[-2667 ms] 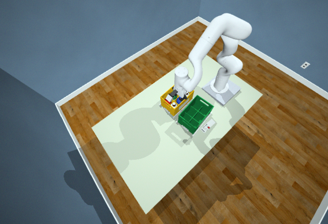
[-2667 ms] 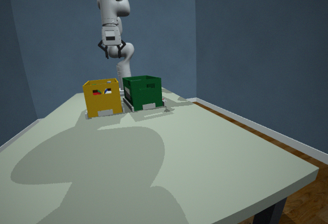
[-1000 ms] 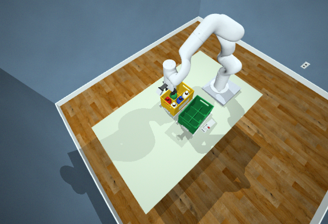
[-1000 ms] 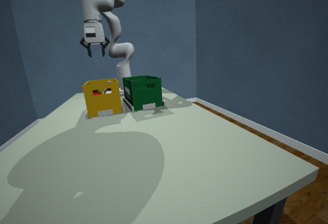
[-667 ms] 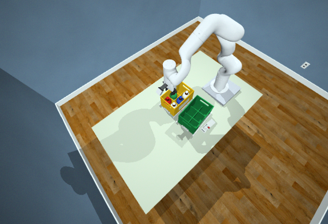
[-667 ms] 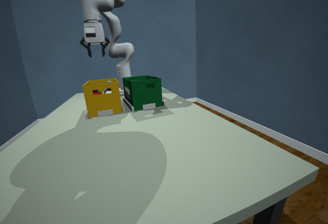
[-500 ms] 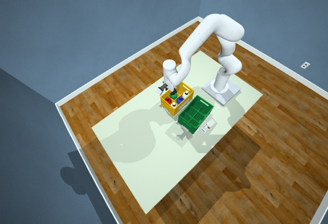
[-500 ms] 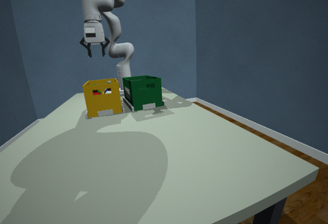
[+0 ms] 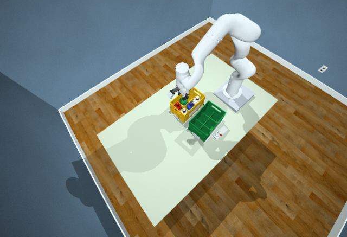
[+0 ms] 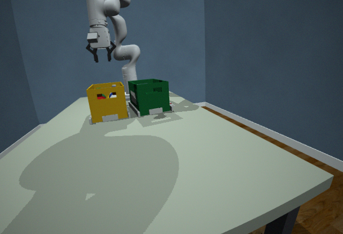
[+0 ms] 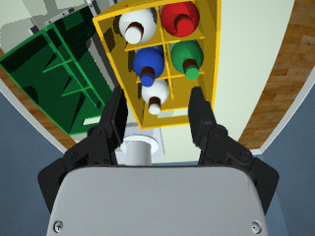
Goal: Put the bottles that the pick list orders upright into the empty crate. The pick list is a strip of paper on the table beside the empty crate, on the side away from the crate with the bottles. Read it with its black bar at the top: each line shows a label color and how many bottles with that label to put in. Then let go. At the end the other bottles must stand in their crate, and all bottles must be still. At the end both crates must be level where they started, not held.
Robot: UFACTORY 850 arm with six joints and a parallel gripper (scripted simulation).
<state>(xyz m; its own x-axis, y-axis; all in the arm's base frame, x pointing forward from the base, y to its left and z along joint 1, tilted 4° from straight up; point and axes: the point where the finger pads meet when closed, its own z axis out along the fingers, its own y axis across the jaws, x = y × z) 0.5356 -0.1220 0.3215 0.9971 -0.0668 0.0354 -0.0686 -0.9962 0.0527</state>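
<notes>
My gripper is now 8 cm past the blue-label bottle, 3 cm to the right of it and 24 cm above it. Also, from my hand: red bottle 2 cm ahead, 4 cm to the right, 24 cm below; then green bottle 7 cm behind, 6 cm to the right, 24 cm below; then yellow crate 7 cm behind, 1 cm to the right, 24 cm below.
</notes>
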